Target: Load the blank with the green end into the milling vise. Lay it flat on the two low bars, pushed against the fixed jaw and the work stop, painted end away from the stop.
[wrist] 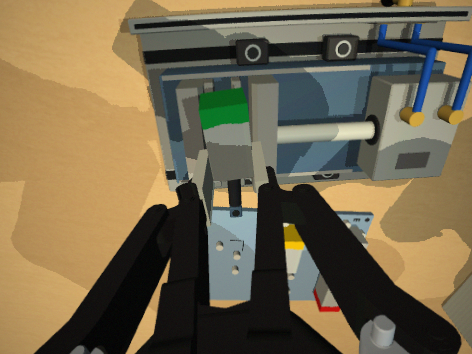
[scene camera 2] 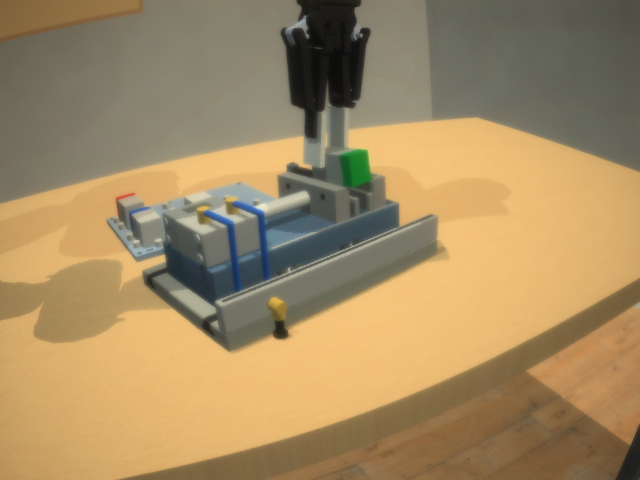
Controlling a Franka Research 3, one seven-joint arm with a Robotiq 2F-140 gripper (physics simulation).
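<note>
The blank with the green end [scene camera 2: 355,168] [wrist: 227,140] is between the fingers of my gripper [scene camera 2: 326,153] [wrist: 232,161], which is shut on it. It stands up high at the jaws' top level, slightly tilted, its green end pointing toward the grey rail and away from the work stop [wrist: 234,194]. In the wrist view it is over the gap between the fixed jaw [scene camera 2: 379,192] [wrist: 188,112] and the moving jaw [scene camera 2: 336,202] [wrist: 265,112], nearer the fixed jaw. Ends of the two low bars [wrist: 208,86] [wrist: 235,82] show beyond the green end; the blank hides the rest.
The vise cylinder block [scene camera 2: 206,237] [wrist: 400,135] has two blue pipes [scene camera 2: 233,255] [wrist: 425,80] and a pale rod [scene camera 2: 286,203] [wrist: 325,132]. A grey rail [scene camera 2: 330,268] [wrist: 300,19] runs along one side. Beyond the stop lies a blue pegged plate [scene camera 2: 248,192] [wrist: 230,290] with other blanks.
</note>
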